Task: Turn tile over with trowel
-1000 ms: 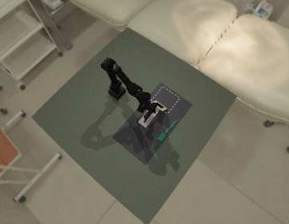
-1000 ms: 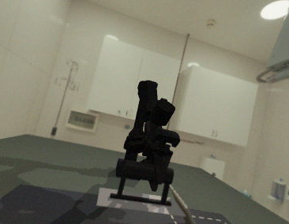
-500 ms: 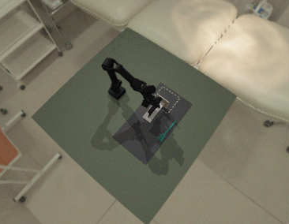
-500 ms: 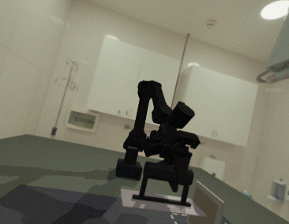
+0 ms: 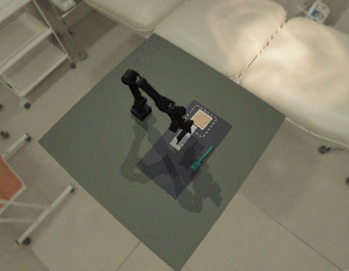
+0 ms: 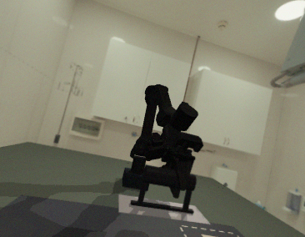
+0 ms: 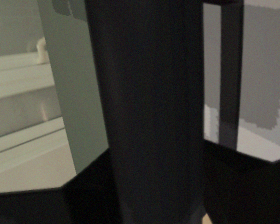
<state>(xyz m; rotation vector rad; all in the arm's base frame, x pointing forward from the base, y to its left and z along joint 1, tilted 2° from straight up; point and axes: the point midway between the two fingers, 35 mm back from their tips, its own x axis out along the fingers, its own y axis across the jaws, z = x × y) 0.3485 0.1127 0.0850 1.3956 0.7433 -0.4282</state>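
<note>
Right now the dark grey mat is 14 cm below my gripper tip, 4 cm to the right of it and 2 cm ahead of it. Also, from my gripper tip: teal trowel (16 cm ahead, 12 cm below, 4 cm to the right); then tan tile (17 cm to the left, 12 cm below, 5 cm behind).
</note>
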